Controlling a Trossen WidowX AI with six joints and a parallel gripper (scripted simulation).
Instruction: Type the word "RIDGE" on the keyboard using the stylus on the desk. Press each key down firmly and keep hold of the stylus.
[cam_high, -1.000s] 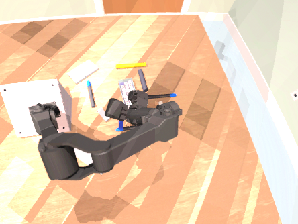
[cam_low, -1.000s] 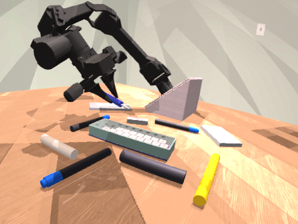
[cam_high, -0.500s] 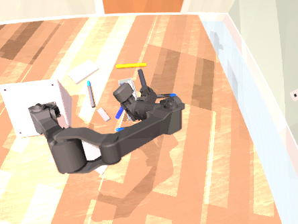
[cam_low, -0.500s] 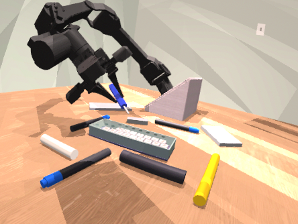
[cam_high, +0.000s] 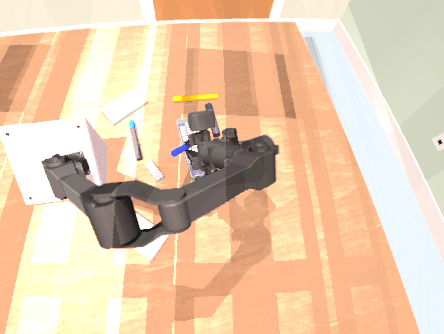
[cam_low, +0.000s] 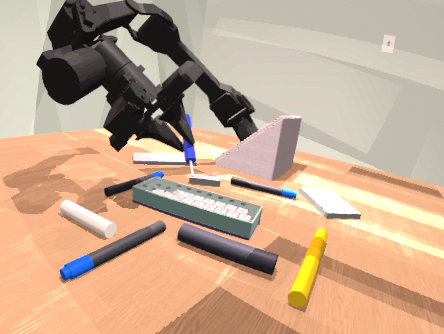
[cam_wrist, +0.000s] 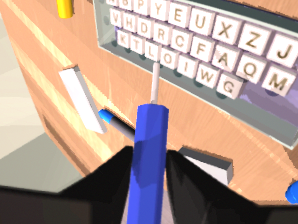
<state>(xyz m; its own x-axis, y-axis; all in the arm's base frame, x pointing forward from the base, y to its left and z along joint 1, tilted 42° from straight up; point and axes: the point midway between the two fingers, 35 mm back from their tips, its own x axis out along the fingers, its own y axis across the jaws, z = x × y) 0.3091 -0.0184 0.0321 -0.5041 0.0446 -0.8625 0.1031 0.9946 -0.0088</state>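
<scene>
The blue stylus is 10 mm to the left of my gripper tip, 10 mm below it and 10 mm ahead of it. The rest, counted from my gripper tip: dark cylinder 120 mm to the left, 110 mm ahead, 80 mm below; then white cylinder 160 mm ahead, 80 mm below, 60 mm to the right; then stylus tip 30 mm below, 30 mm ahead, 20 mm to the left.
</scene>
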